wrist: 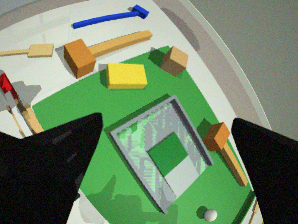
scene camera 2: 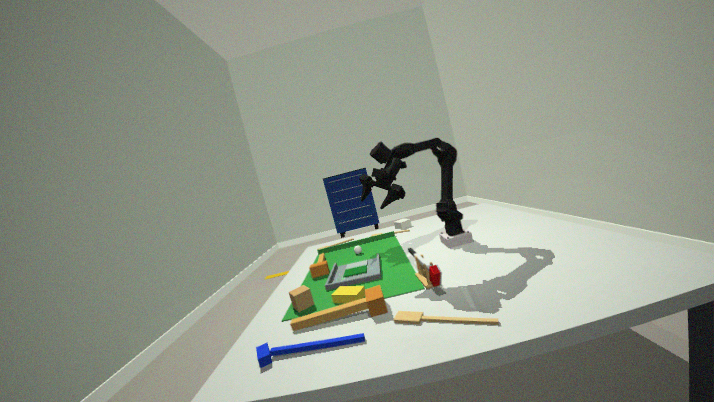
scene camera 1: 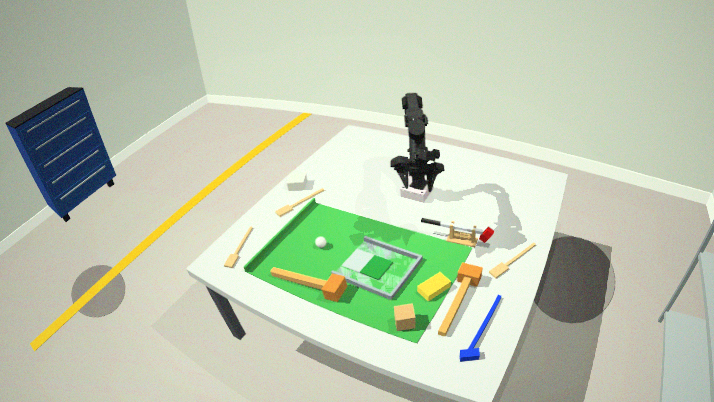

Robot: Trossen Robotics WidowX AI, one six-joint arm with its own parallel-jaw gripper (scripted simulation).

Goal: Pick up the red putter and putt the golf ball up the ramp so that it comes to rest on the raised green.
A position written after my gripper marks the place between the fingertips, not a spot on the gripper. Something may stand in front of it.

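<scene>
A yellow block [wrist: 127, 75] and a blue putter [scene camera 2: 264, 354] are in the scene. My gripper [scene camera 1: 418, 190], visible also at [scene camera 2: 370, 204] and [wrist: 170, 122], is open and holds nothing.
</scene>
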